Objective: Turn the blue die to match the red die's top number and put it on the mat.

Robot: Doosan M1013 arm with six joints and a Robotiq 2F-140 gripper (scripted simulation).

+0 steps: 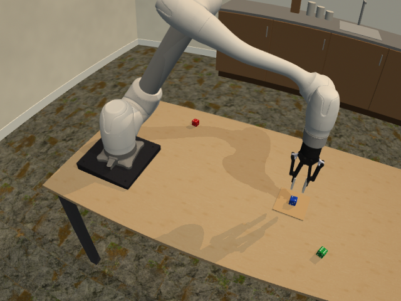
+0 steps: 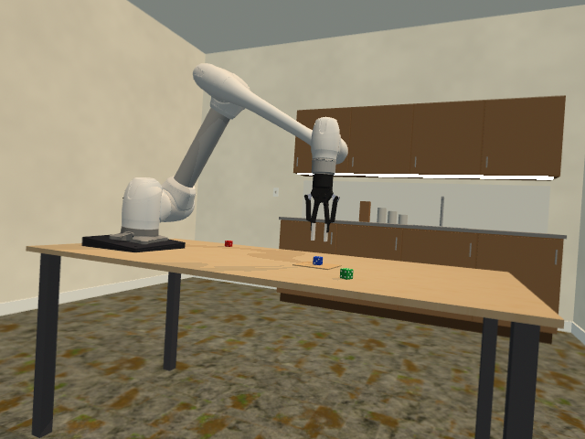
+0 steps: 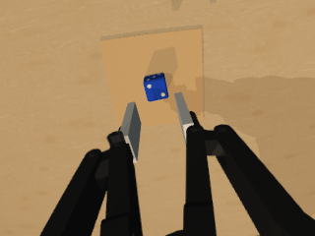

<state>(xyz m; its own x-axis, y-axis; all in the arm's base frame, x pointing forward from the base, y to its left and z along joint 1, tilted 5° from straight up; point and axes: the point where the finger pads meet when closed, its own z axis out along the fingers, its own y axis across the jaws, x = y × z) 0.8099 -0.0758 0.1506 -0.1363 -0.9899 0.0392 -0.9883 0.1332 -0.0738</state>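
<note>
The blue die lies 11 cm below my hand. From my hand the other things lie so: green die: 23 cm to the right, 13 cm ahead, 11 cm below; red die: 54 cm behind, 43 cm to the left, 11 cm below; mat: 12 cm below.
</note>
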